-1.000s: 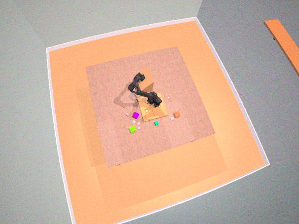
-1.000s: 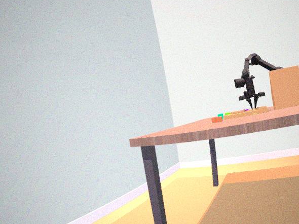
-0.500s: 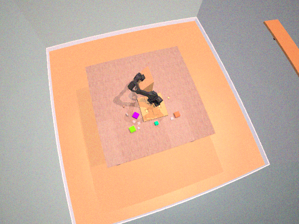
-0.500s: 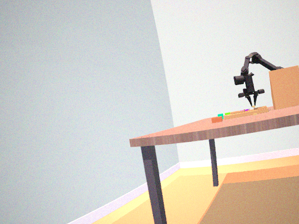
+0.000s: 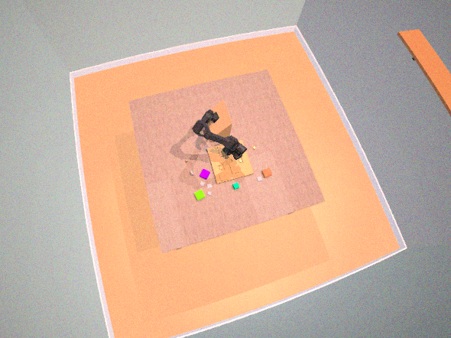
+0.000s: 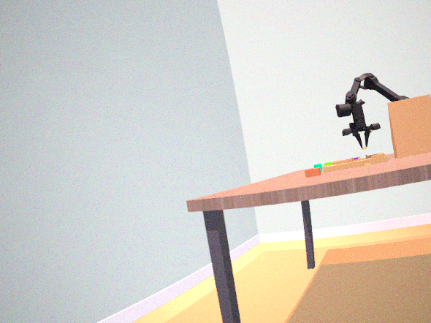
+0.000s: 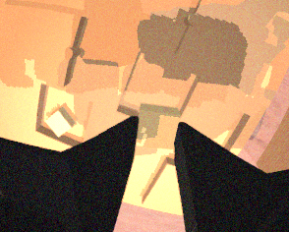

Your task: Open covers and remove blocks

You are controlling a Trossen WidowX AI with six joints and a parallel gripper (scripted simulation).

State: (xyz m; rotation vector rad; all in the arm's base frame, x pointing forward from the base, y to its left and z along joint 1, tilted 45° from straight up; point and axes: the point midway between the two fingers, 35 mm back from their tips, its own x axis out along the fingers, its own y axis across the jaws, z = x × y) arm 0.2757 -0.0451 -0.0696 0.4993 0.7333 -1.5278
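Right now my gripper tip is 70 mm short of the magenta block, 250 mm to the left of it and 60 mm above it. From my gripper tip the other things lie so: orange block 250 mm ahead, 190 mm to the left, 60 mm below; then lime green block 200 mm ahead, 350 mm to the right, 60 mm below; then teal block 250 mm ahead, 70 mm to the right, 50 mm below.
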